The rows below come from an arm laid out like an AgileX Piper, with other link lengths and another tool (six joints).
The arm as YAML. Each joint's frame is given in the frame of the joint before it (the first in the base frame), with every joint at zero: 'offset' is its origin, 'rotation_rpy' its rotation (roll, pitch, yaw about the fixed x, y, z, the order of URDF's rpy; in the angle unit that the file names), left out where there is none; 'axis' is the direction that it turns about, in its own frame. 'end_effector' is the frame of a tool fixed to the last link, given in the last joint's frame.
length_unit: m
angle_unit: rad
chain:
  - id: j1
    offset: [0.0, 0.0, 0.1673]
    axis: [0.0, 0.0, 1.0]
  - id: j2
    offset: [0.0, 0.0, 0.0]
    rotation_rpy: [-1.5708, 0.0, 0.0]
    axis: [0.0, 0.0, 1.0]
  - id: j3
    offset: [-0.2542, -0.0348, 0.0]
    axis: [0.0, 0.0, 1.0]
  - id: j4
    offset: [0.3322, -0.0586, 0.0]
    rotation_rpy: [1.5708, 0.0, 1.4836]
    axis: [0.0, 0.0, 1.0]
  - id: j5
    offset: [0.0, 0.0, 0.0]
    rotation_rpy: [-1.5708, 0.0, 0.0]
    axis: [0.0, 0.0, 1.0]
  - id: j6
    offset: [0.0, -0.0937, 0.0]
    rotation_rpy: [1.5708, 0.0, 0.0]
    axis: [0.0, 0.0, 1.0]
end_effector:
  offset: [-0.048, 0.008, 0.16]
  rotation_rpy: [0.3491, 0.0, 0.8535]
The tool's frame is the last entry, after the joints.
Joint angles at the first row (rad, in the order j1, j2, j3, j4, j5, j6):
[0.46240 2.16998 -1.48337 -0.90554 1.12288 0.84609]
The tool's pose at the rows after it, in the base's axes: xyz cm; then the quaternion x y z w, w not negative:
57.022, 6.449, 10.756, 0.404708, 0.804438, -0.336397, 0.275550
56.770, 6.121, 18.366, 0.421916, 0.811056, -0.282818, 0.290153
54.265, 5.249, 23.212, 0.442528, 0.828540, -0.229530, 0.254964
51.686, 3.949, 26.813, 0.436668, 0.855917, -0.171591, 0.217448
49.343, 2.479, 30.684, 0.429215, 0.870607, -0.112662, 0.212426
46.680, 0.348, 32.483, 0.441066, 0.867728, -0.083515, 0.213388
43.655, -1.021, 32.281, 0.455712, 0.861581, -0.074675, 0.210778
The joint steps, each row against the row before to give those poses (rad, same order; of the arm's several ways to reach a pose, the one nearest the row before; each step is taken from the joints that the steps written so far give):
[-0.02829 -0.16537 0.00000 0.00738 -0.01158 -0.07278]
[-0.02641 -0.16772 0.00097 0.07440 -0.00337 -0.09492]
[-0.04779 -0.15495 0.00183 0.18029 0.03938 -0.13513]
[-0.09575 -0.14029 0.00878 0.21586 0.02281 -0.20324]
[-0.10437 -0.13508 0.02716 0.17450 -0.00001 -0.16864]
[-0.08391 -0.12274 0.07217 0.08897 0.00002 -0.07214]
[-0.04115 -0.12350 0.11248 0.02848 0.00000 -0.01031]

